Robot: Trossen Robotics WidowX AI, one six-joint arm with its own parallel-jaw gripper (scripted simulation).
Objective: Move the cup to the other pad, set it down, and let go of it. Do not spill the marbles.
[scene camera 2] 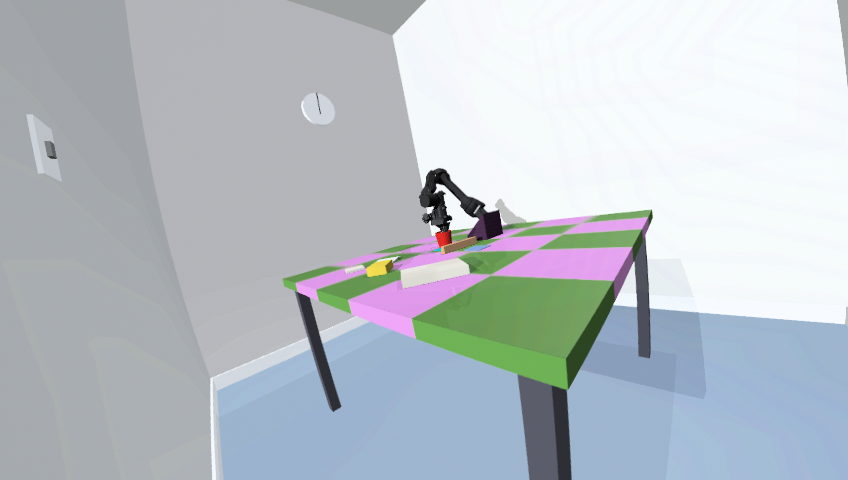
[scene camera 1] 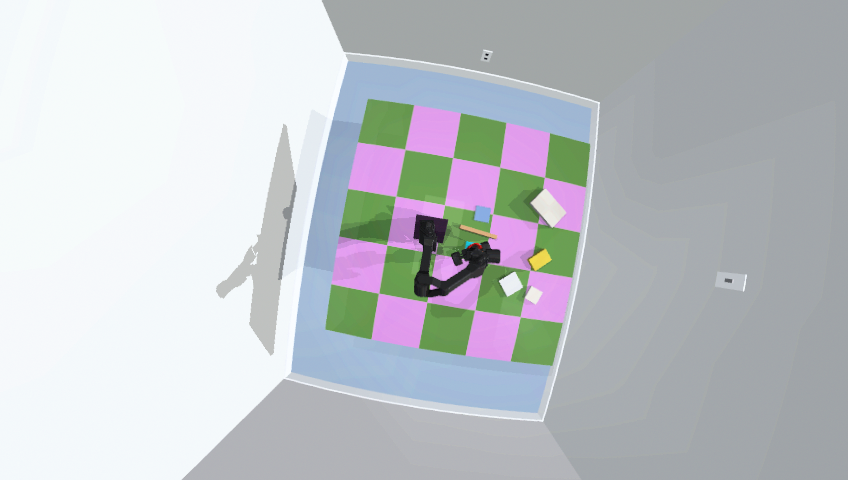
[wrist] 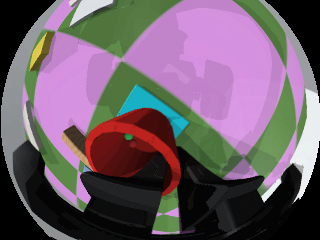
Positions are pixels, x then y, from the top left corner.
Labels:
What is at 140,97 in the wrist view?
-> A cyan pad.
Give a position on a white block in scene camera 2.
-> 443,270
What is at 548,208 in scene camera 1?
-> A white block.

